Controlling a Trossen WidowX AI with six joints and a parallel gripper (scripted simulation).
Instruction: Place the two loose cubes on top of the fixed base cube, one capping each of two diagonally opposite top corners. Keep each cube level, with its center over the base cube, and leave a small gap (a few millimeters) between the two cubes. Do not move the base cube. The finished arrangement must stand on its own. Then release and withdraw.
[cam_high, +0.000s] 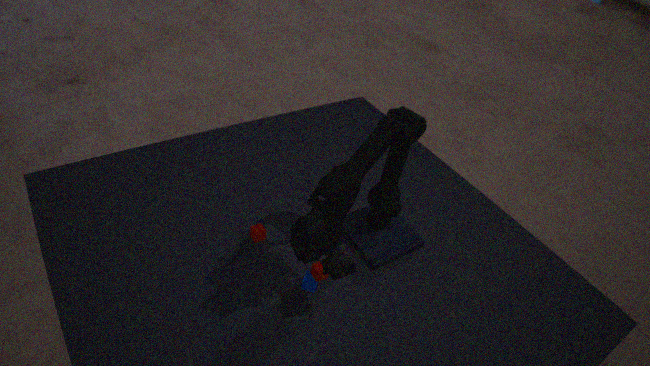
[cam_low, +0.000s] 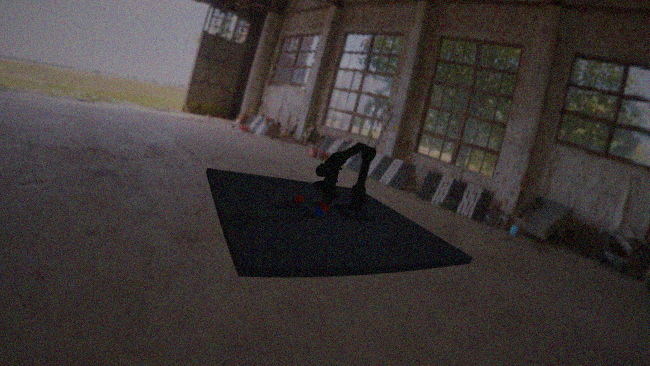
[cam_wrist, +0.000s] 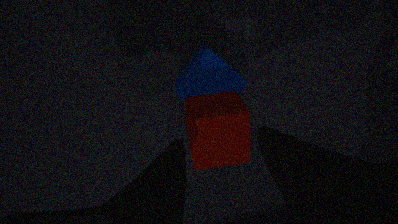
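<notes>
The red cube lies 10 mm below my gripper tip. Also, from my gripper tip: blue cube: 50 mm below, 20 mm ahead.
</notes>
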